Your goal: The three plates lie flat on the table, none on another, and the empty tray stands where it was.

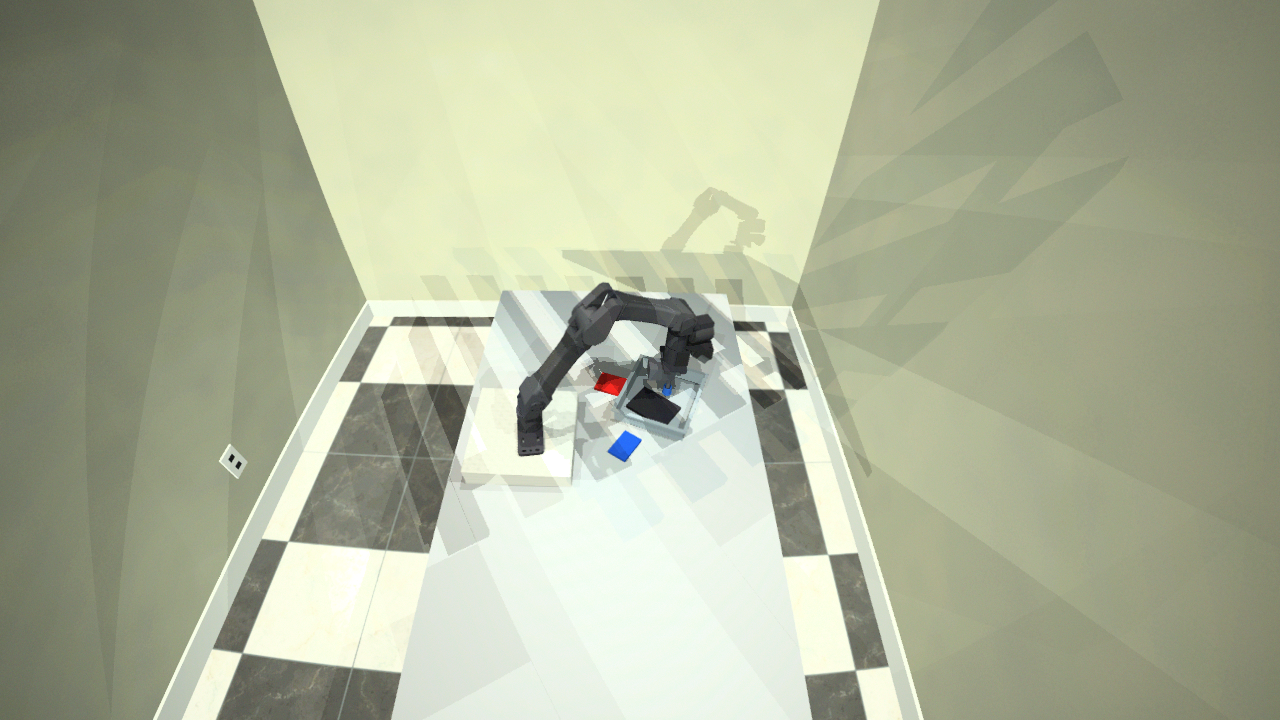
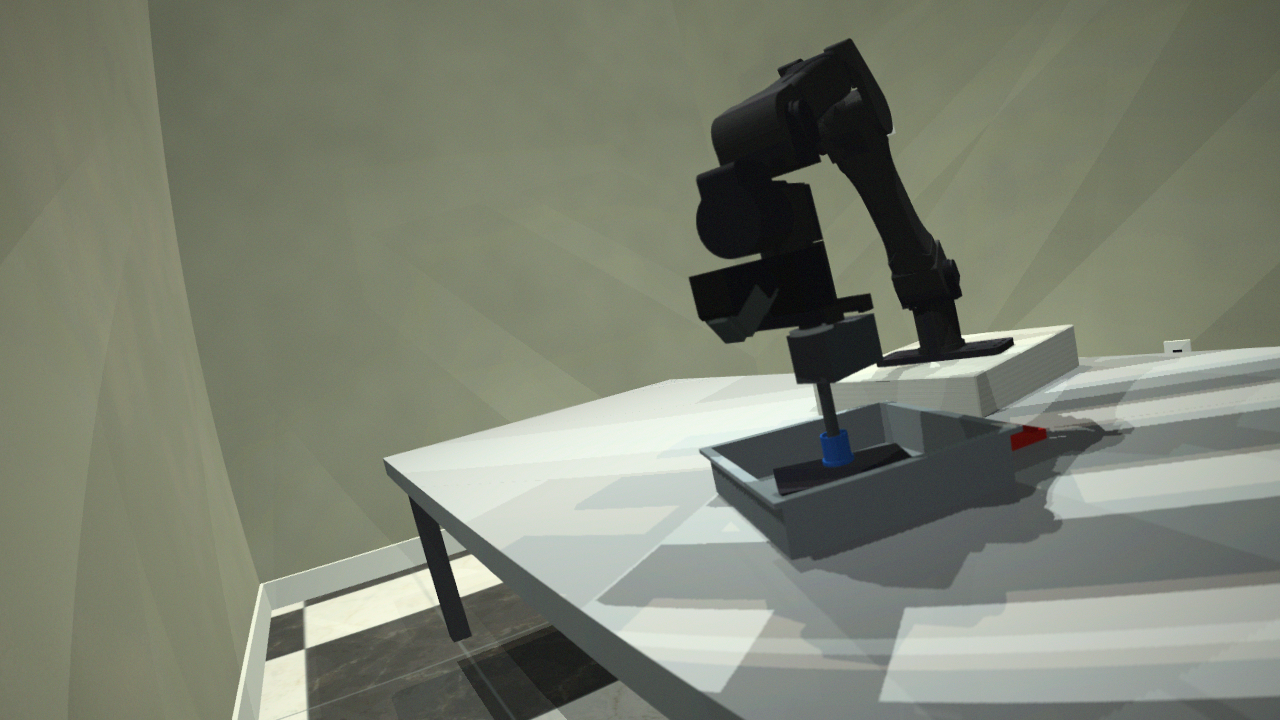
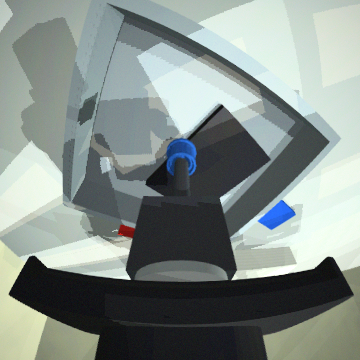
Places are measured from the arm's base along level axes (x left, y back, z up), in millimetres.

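Where they show: end effector, tool point: (image 1: 666, 392) (image 2: 838, 461) (image 3: 180, 151); arm's base, origin of the base link: (image 1: 530, 425) (image 2: 943, 356).
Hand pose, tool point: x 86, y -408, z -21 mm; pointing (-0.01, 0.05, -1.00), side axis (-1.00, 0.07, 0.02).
Note:
Each offset is from my tool point to the top centre of the thing.
A black plate @(dx -30, dy +44, dz -22 mm) (image 1: 653, 407) (image 2: 863, 465) (image 3: 228, 150) lies flat inside the grey tray @(dx -6, dy +18, dz +15 mm) (image 1: 657, 429) (image 2: 886, 512) (image 3: 266, 191). A red plate @(dx +78, dy +153, dz -25 mm) (image 1: 610, 383) (image 2: 1026, 436) (image 3: 126, 231) lies flat on the table just beside the tray, toward the arm's base. A blue plate @(dx -154, dy +150, dz -26 mm) (image 1: 625, 445) (image 3: 276, 215) lies flat on the table near the tray's front corner. My gripper (image 1: 666, 390) (image 2: 836, 449) (image 3: 181, 155), a blue suction cup, is down inside the tray at the black plate's edge and holds nothing. I cannot tell whether it touches the plate.
The arm stands on a white block (image 1: 500, 457) (image 2: 1002, 369) on the table left of the tray. The table's far edge (image 2: 536, 429) lies beyond the tray. Tray walls surround the cup on all sides.

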